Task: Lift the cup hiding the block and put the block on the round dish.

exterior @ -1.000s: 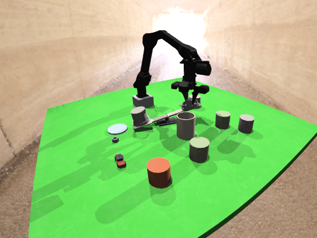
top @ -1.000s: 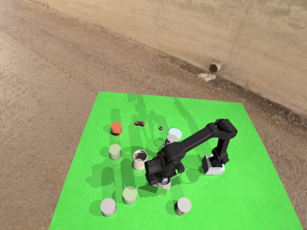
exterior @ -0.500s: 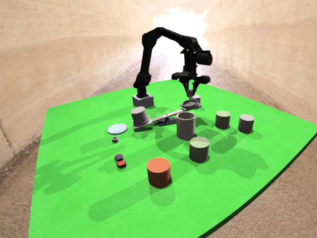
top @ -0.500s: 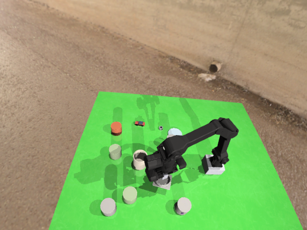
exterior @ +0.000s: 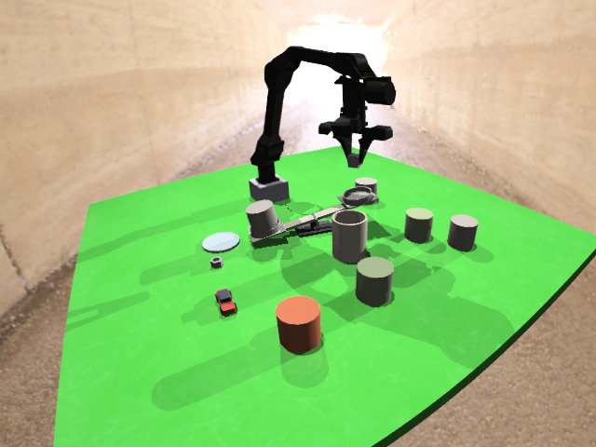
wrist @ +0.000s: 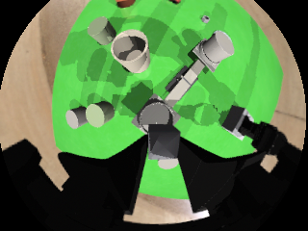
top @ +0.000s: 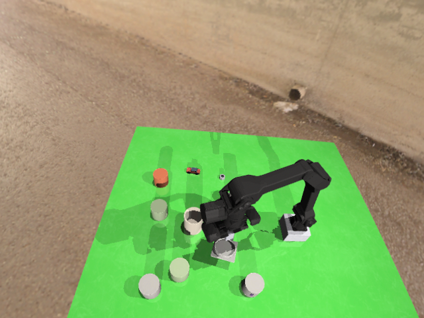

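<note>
Right now the pale blue round dish is 110 mm behind my gripper tip, 350 mm to the right of it and 170 mm below it. Also, from my gripper tip: balance 30 mm behind, 110 mm to the right, 130 mm below; nut 10 mm behind, 390 mm to the right, 160 mm below; toy car 140 mm ahead, 420 mm to the right, 160 mm below.
</note>
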